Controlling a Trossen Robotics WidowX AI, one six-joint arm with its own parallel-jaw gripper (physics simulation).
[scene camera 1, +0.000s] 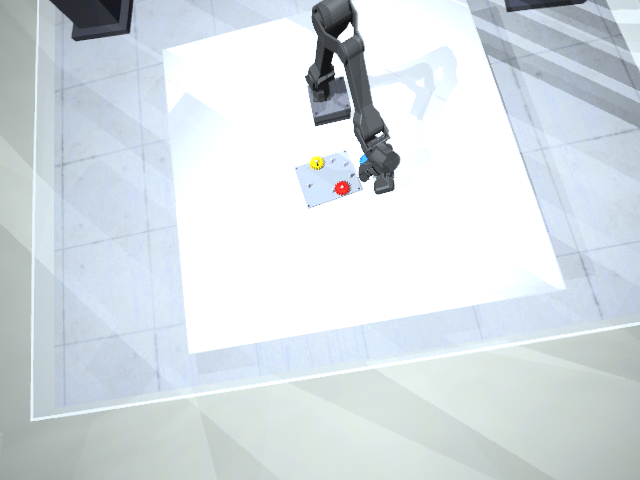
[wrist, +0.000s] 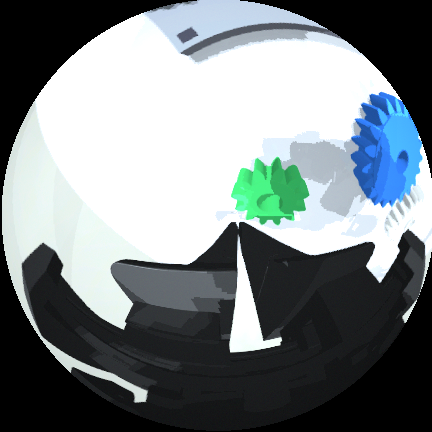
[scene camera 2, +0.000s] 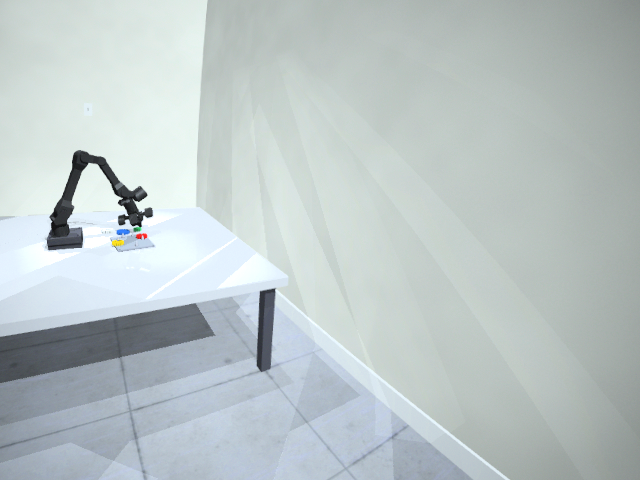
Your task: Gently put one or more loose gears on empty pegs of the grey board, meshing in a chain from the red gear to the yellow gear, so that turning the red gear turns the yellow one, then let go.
My gripper (scene camera 1: 391,182) is shut, with nothing in its grasp. Also in view: a green gear (wrist: 269,192). A blue gear (wrist: 384,170) sits on the table. A white gear (wrist: 404,215) rests on the table.
